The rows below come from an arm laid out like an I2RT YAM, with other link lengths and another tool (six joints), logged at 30 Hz.
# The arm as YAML. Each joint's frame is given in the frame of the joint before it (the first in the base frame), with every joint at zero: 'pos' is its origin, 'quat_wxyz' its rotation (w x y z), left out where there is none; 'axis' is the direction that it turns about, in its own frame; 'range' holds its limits. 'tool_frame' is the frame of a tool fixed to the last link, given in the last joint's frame.
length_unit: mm
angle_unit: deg
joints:
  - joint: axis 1
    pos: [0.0, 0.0, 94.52]
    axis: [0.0, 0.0, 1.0]
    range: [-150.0, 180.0]
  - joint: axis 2
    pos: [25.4, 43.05, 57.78]
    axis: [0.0, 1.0, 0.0]
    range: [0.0, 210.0]
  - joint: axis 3
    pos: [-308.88, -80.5, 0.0]
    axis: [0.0, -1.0, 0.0]
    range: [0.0, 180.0]
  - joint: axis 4
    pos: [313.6, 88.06, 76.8]
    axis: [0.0, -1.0, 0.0]
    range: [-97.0, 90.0]
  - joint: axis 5
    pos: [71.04, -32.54, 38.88]
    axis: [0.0, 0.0, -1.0]
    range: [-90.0, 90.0]
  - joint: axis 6
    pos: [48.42, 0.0, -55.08]
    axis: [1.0, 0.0, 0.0]
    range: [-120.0, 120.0]
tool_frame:
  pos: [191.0, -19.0, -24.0]
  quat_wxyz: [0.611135, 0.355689, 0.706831, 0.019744]
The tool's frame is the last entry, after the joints.
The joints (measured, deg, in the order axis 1, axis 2, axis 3, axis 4, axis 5, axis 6), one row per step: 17.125, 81.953, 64.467, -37.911, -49.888, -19.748; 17.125, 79.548, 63.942, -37.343, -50.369, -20.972; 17.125, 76.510, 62.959, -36.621, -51.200, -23.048; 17.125, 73.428, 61.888, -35.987, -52.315, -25.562; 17.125, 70.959, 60.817, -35.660, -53.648, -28.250; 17.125, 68.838, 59.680, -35.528, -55.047, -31.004; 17.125, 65.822, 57.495, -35.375, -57.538, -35.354; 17.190, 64.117, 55.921, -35.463, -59.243, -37.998; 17.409, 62.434, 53.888, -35.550, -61.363, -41.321; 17.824, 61.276, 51.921, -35.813, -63.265, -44.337; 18.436, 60.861, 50.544, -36.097, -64.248, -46.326; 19.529, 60.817, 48.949, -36.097, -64.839, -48.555; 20.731, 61.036, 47.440, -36.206, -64.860, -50.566; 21.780, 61.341, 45.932, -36.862, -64.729, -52.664
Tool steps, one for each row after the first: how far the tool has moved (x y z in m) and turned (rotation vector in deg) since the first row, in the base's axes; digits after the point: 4 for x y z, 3 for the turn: -0.0034, 0.0002, 0.0148, 0.931, -3.258, 0.918; -0.0100, 0.0005, 0.0313, 2.075, -7.494, 2.465; -0.0185, 0.0009, 0.0475, 3.287, -11.953, 4.374; -0.0279, 0.0017, 0.0590, 4.367, -15.673, 6.467; -0.0379, 0.0024, 0.0672, 5.332, -18.887, 8.594; -0.0551, 0.0038, 0.0748, 6.935, -23.229, 12.032; -0.0674, 0.0049, 0.0764, 8.011, -25.329, 14.230; -0.0824, 0.0071, 0.0752, 9.366, -27.519, 17.029; -0.0970, 0.0097, 0.0708, 10.622, -28.856, 19.667; -0.1073, 0.0123, 0.0647, 11.285, -29.226, 21.537; -0.1181, 0.0165, 0.0548, 11.713, -29.530, 23.752; -0.1278, 0.0200, 0.0426, 11.671, -29.427, 25.714; -0.1379, 0.0219, 0.0286, 11.379, -28.810, 27.502
